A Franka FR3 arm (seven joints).
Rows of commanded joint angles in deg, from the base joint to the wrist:
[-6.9, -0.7, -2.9, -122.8, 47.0, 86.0, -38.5]
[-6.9, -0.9, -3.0, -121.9, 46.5, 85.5, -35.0]
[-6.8, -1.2, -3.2, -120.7, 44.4, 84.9, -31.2]
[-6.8, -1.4, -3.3, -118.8, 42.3, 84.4, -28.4]
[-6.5, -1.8, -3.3, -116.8, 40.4, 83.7, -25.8]
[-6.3, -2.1, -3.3, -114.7, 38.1, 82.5, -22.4]
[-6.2, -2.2, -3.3, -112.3, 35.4, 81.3, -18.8]
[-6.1, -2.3, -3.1, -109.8, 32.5, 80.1, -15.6]
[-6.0, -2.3, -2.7, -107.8, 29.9, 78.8, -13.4]
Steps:
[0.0, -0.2, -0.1, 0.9, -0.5, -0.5, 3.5]
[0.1, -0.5, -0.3, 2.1, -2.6, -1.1, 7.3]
[0.1, -0.7, -0.4, 4.0, -4.7, -1.6, 10.1]
[0.4, -1.1, -0.4, 6.0, -6.6, -2.3, 12.7]
[0.6, -1.4, -0.4, 8.1, -8.9, -3.5, 16.1]
[0.7, -1.5, -0.4, 10.5, -11.6, -4.7, 19.7]
[0.8, -1.6, -0.2, 13.0, -14.5, -5.9, 22.9]
[0.9, -1.6, 0.2, 15.0, -17.1, -7.2, 25.1]

